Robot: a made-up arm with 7 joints.
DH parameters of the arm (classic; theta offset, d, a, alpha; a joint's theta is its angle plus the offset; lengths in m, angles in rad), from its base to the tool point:
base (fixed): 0 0 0 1.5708
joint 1: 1.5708 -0.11 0 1.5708
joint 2: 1.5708 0 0 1.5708
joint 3: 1.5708 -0.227 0 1.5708
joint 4: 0 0 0 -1.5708
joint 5: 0 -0.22 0 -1.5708
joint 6: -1.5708 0 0 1.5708
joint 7: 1.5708 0 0 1.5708
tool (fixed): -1.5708 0 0 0
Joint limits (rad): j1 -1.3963..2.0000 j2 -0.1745..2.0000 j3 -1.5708..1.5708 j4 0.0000..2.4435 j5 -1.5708..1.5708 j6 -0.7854..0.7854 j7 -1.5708..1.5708
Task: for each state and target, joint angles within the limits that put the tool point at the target. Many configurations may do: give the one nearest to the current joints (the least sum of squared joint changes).
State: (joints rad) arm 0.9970 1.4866 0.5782 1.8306 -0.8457 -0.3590 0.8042
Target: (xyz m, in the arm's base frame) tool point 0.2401 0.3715 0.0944
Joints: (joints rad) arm 1.0338 0.9309 0.1431 1.2126 -0.8457 -0.3590 0.8042
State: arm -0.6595 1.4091 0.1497 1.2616 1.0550 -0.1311 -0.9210
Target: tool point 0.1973 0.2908 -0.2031
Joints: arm -0.0973 0.8958 -0.1374 1.4409 1.0550 -0.1311 -0.9210
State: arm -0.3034 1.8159 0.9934 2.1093 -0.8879 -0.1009 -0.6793
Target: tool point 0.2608 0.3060 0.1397
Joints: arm -0.5882 1.9842 0.8546 1.3072 -0.8879 -0.1009 -0.6793
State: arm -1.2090 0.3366 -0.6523 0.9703 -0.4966 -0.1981 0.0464
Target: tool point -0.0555 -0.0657 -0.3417
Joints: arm -0.6017 -0.1745 -0.6770 1.0374 -0.4966 -0.1981 0.0464
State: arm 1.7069 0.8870 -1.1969 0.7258 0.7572 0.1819 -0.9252
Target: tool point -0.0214 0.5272 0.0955
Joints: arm 1.9927 1.6976 -0.6454 0.5771 0.7572 0.1819 -0.9252
